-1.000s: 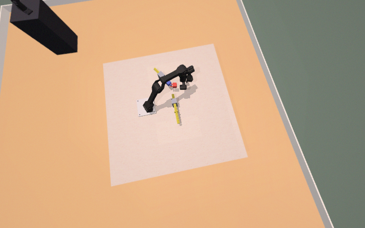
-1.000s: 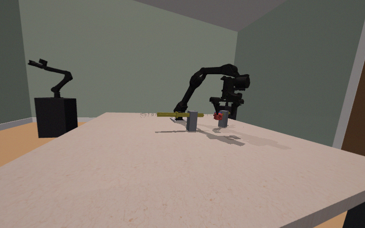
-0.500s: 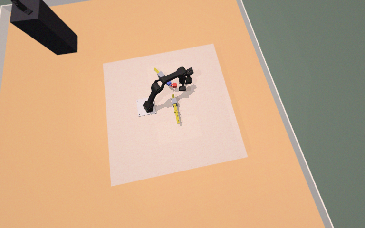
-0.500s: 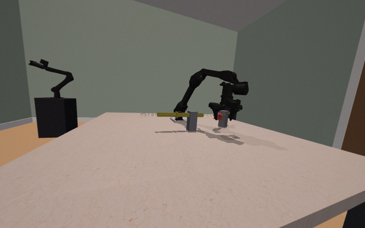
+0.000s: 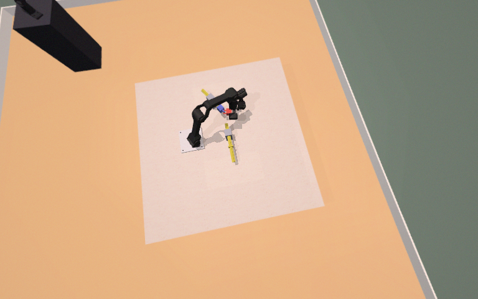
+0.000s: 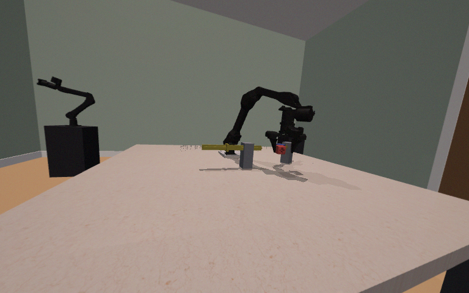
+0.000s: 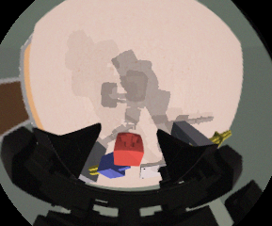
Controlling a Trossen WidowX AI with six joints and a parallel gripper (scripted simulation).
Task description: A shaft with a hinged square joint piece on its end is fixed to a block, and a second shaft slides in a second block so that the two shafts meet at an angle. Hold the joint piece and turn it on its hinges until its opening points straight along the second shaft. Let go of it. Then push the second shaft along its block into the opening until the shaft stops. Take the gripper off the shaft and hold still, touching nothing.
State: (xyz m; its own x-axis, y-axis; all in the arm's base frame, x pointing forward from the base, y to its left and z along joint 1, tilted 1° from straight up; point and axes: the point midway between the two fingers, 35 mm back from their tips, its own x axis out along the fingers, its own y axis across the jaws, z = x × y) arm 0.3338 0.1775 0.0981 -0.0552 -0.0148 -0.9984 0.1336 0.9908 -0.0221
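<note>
The red square joint piece lies 40 mm behind my gripper tip and 10 mm above it.
</note>
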